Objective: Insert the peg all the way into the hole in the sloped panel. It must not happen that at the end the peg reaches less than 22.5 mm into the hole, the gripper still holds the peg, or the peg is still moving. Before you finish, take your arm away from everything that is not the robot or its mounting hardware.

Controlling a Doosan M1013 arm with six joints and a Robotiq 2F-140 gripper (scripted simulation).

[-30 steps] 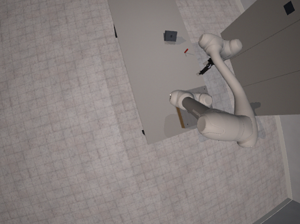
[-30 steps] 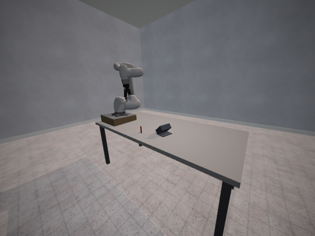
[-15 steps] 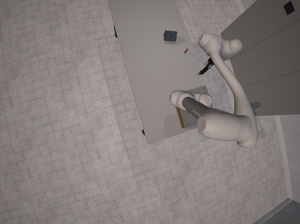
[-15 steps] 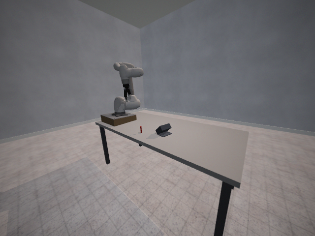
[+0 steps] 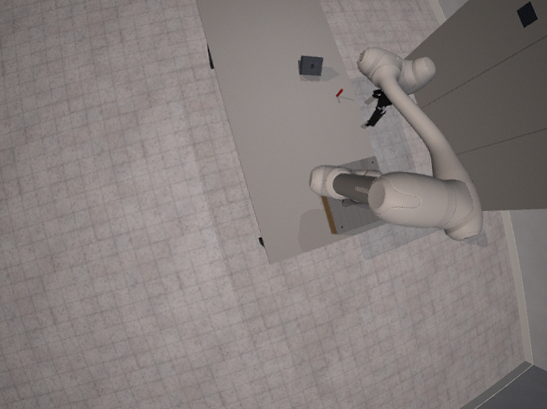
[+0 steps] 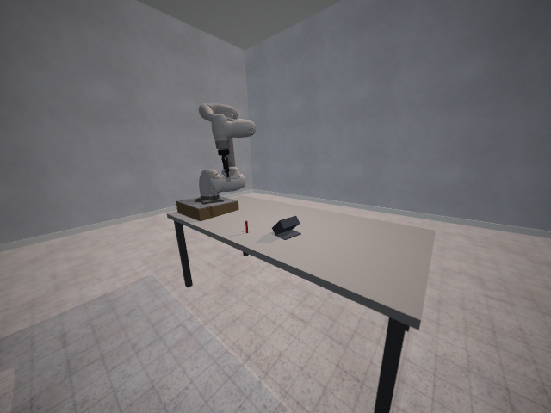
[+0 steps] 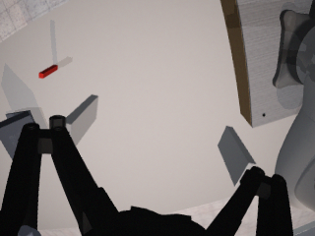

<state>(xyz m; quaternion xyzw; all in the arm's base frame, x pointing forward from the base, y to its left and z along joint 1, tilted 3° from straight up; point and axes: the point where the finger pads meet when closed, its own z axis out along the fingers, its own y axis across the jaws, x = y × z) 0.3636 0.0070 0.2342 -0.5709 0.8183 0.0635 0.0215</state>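
The red peg is 27 cm ahead of my hand, 2 cm to the right of it and 28 cm below it.
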